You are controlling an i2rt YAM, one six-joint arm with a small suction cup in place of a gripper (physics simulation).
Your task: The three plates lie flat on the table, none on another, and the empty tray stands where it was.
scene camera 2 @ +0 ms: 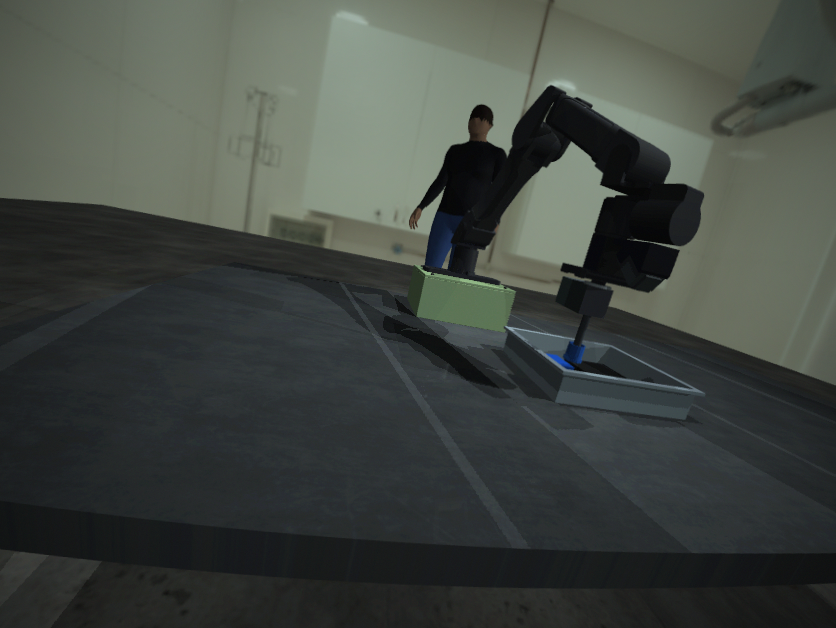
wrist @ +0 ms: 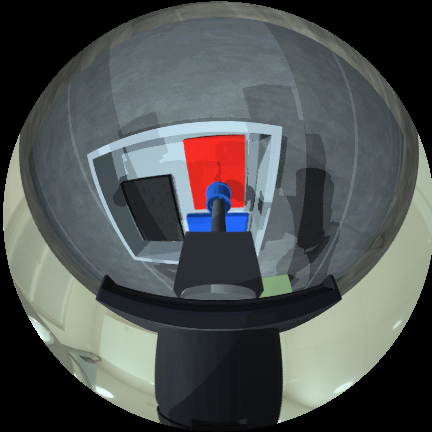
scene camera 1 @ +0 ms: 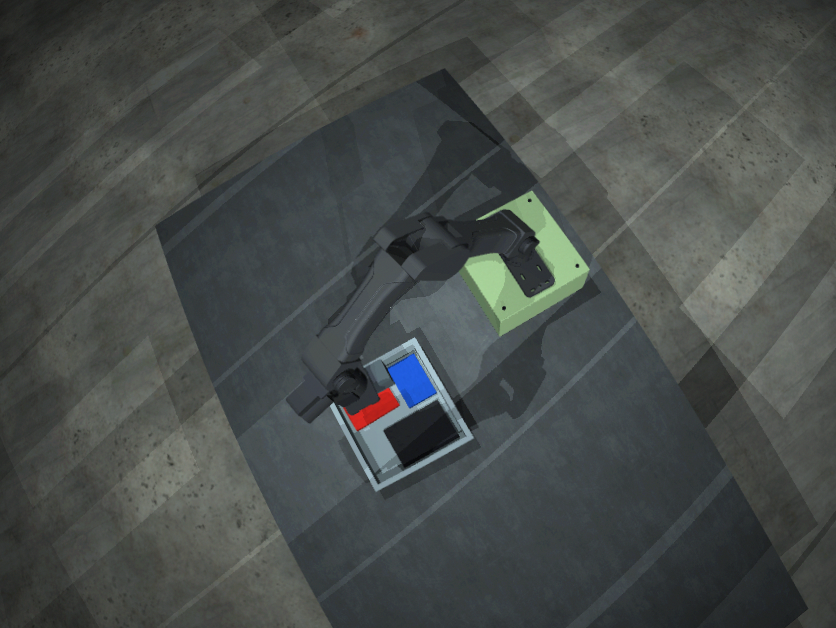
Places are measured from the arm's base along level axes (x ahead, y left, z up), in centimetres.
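Pixels of known places: end effector, tool point: (scene camera 2: 572, 359) (wrist: 218, 192); arm's base, origin of the base link: (scene camera 2: 460, 276) (scene camera 1: 516, 252).
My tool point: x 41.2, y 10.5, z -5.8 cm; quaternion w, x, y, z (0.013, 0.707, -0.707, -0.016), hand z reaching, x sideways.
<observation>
For each thing: its top centre in the pictures, then the offset to it from my tool point. Level surfaces: height alone.
- light grey tray, middle of its top: (wrist: 173, 216) (scene camera 2: 592, 355) (scene camera 1: 395, 413) dx -3.2, dy +5.8, dz +0.5 cm
- red plate, middle of its top: (wrist: 216, 175) (scene camera 1: 369, 403) dx +0.9, dy +0.3, dz -3.1 cm
- blue plate, middle of its top: (wrist: 217, 231) (scene camera 2: 542, 357) (scene camera 1: 411, 380) dx -9.3, dy +0.2, dz -3.1 cm
- black plate, middle of its top: (wrist: 151, 214) (scene camera 1: 420, 433) (scene camera 2: 604, 374) dx -5.7, dy +11.3, dz -3.2 cm
- dark table, its level: dz -4.5 cm
A light grey tray (scene camera 1: 424, 466) (scene camera 2: 621, 393) (wrist: 160, 132) stands on the dark table. Three flat plates lie side by side inside it: a red plate (scene camera 1: 375, 410) (wrist: 201, 160), a blue plate (scene camera 1: 411, 380) (scene camera 2: 559, 359) (wrist: 197, 223) and a black plate (scene camera 1: 421, 432) (wrist: 155, 207). None lies on another. My gripper is a blue suction cup (scene camera 2: 575, 353) (wrist: 217, 195). It reaches down inside the tray over the near end of the red plate, close to the blue plate. It holds nothing. I cannot tell whether it touches the red plate. In the overhead view the wrist hides the cup.
The arm stands on a green base block (scene camera 1: 565, 262) (scene camera 2: 459, 302) (wrist: 278, 285) beyond the tray. The dark table (scene camera 1: 540, 499) stretches out around the tray. A person (scene camera 2: 465, 181) stands behind the base, off the table.
</observation>
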